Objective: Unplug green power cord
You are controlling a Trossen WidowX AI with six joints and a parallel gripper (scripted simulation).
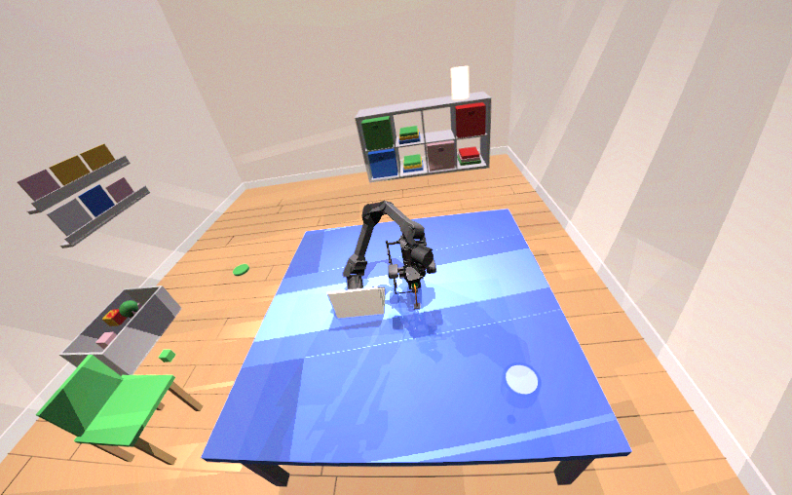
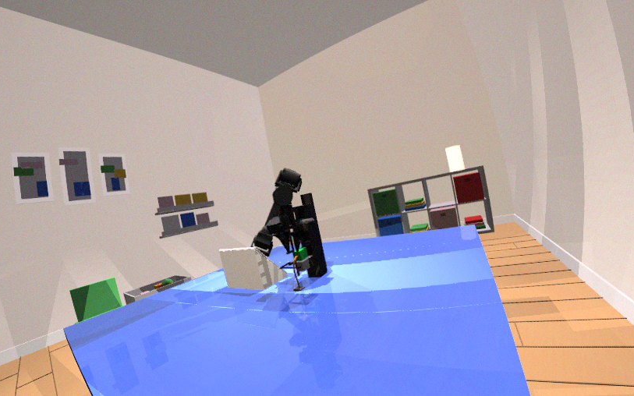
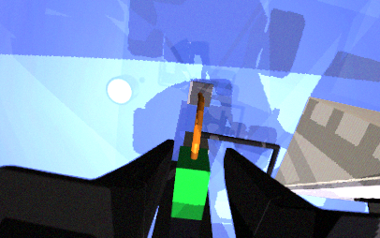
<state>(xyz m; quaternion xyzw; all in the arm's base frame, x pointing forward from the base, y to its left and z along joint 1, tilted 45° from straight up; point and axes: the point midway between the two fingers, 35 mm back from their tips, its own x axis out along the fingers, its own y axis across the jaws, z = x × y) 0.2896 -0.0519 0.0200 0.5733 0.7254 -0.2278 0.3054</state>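
My gripper tip is now 2 cm past the green plug, 6 cm to the right of it and 1 cm above it. Round my gripper tip: grey pad: 1 cm to the right, 13 cm below.
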